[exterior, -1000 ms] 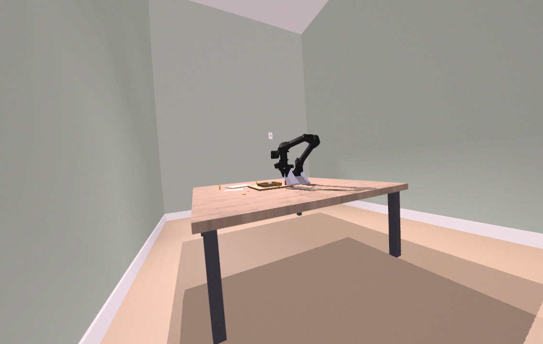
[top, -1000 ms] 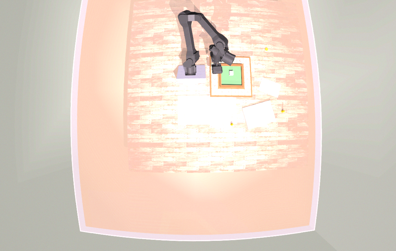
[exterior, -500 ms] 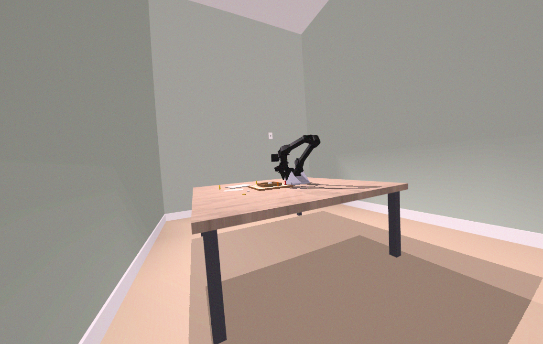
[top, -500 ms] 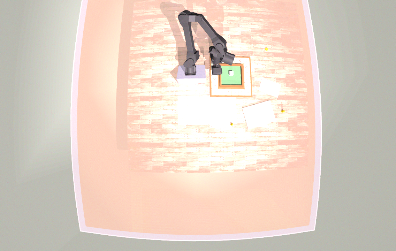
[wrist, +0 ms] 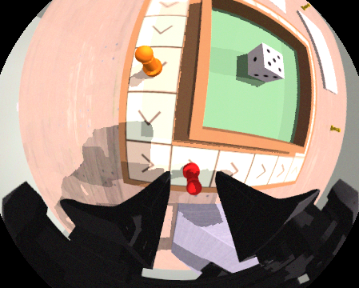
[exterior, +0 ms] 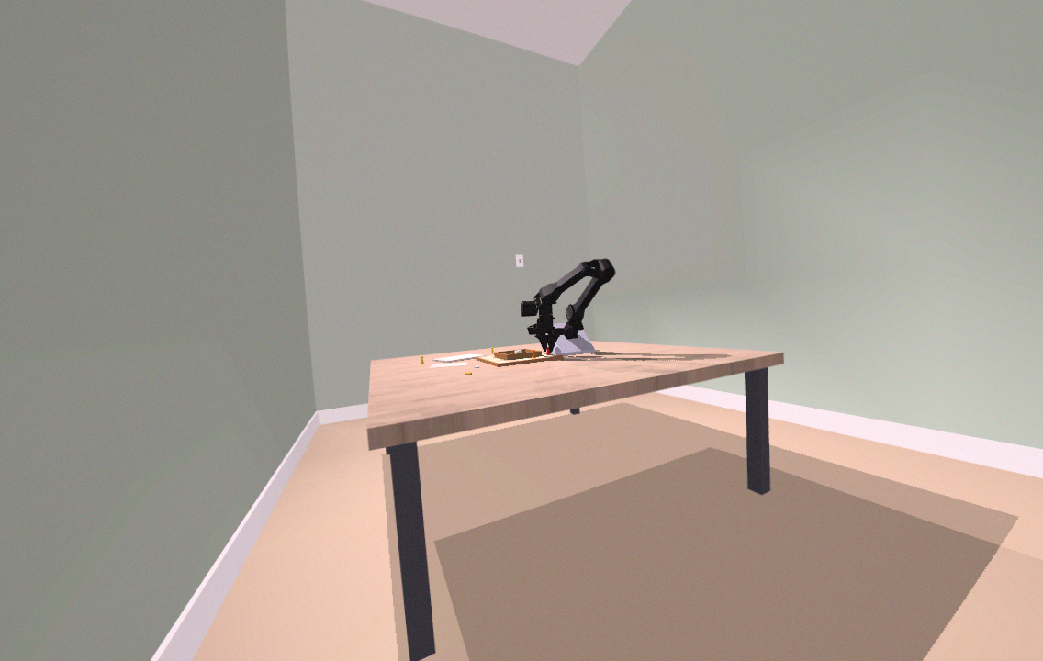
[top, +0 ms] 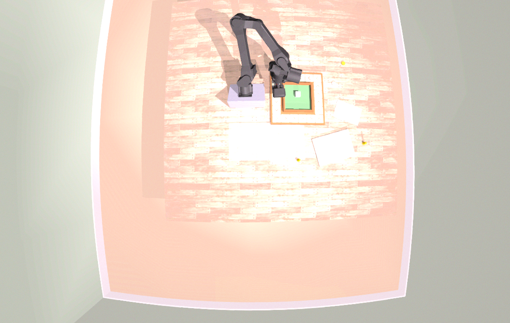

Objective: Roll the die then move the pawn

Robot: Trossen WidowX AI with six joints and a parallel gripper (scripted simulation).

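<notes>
Now: the orange pawn 9 cm ahead of my gripper tip and 4 cm to the left of it. From my gripper tip the other things lie so: white die 11 cm ahead, 6 cm to the right; red pawn right at my gripper tip.
</notes>
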